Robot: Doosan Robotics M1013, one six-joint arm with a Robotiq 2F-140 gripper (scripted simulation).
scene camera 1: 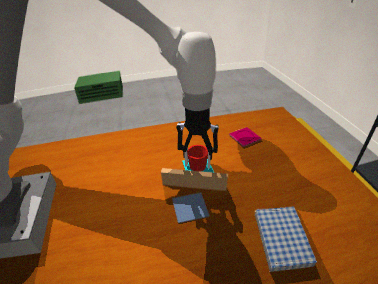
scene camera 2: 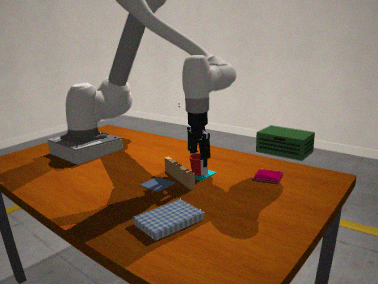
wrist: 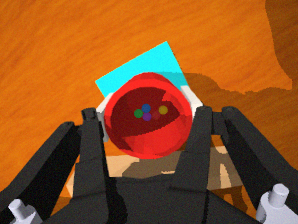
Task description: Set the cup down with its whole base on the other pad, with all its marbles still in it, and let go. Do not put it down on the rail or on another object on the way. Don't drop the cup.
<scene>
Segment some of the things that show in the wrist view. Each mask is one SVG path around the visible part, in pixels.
A red cup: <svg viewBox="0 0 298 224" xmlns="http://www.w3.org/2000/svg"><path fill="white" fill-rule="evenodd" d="M143 72L133 76L125 85L113 93L105 108L104 125L111 142L122 152L140 159L157 159L168 156L178 150L187 140L192 125L192 111L189 102L174 84L167 81L163 75L155 72ZM134 116L134 111L136 109L142 110L143 104L150 105L150 114L153 111L159 112L160 106L166 106L168 109L166 114L160 114L158 120L154 120L151 116L149 121L145 121L143 117L136 118Z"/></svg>
</scene>
